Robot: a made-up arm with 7 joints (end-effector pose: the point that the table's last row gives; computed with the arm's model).
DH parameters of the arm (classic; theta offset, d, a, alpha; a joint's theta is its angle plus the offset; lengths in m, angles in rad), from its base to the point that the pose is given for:
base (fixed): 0 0 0 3.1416
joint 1: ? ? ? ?
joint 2: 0 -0.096 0.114 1.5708
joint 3: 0 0.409 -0.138 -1.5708
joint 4: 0 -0.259 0.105 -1.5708
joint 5: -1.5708 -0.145 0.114 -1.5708
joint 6: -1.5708 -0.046 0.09 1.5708
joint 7: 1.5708 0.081 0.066 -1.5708
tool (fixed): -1.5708 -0.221 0 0
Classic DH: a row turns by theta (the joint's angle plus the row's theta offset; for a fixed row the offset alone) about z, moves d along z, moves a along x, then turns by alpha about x.
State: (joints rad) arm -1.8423 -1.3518 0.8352 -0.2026 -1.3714 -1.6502 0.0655
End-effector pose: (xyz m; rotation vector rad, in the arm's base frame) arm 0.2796 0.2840 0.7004 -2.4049 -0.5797 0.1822
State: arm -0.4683 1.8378 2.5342 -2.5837 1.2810 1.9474 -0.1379
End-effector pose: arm 0.0796 0.6923 -0.6758 -0.6554 -0.9968 1.8827
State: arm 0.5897 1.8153 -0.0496 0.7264 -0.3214 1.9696 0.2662
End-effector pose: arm 0.3611 0.6400 -0.0797 1.3052 -1.0610 2.3589
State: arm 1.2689 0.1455 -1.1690 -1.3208 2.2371 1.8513 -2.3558
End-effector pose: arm 0.3252 0.0519 0.9446 1.1909 -0.6243 -0.9296
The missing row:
joint 1: -1.5708 -0.18 0.269 1.5708
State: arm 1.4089 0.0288 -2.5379 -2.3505 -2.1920 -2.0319 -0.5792
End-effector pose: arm 0.6339 0.5717 0.5212 2.0820 1.1981 -1.5681
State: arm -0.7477 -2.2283 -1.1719 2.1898 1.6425 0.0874 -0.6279
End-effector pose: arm -0.1972 -0.0751 -0.1716 -1.4554 0.5116 -0.0225
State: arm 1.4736 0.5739 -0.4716 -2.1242 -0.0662 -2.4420 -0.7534
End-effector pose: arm -0.0054 -0.1335 0.5442 0.3923 1.1026 1.6640
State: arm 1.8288 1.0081 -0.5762 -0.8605 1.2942 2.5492 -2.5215
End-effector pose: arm 0.7608 -0.2657 0.4382 0.2683 0.6638 -0.6762
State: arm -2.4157 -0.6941 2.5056 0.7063 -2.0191 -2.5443 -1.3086
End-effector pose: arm 0.2759 -0.3491 0.7845 -0.8211 -1.2035 -0.4534
